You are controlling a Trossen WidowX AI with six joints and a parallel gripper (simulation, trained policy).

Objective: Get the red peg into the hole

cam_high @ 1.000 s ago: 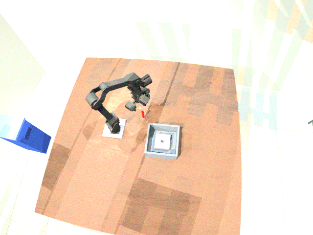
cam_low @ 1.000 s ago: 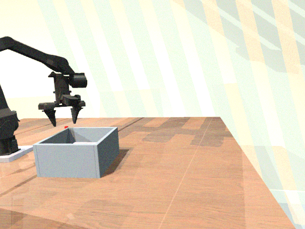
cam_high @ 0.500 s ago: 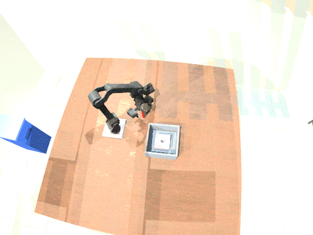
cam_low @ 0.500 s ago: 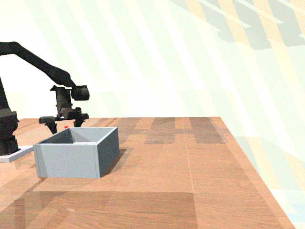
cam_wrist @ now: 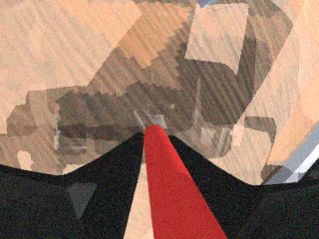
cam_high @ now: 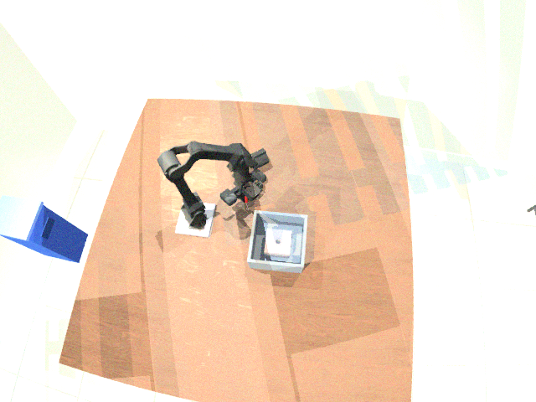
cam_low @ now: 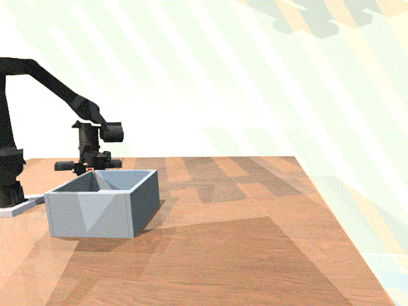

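My gripper tip is now 140 mm short of the grey box, 180 mm to the left of it and 20 mm below it. Also, from my gripper tip: red peg 40 mm above.
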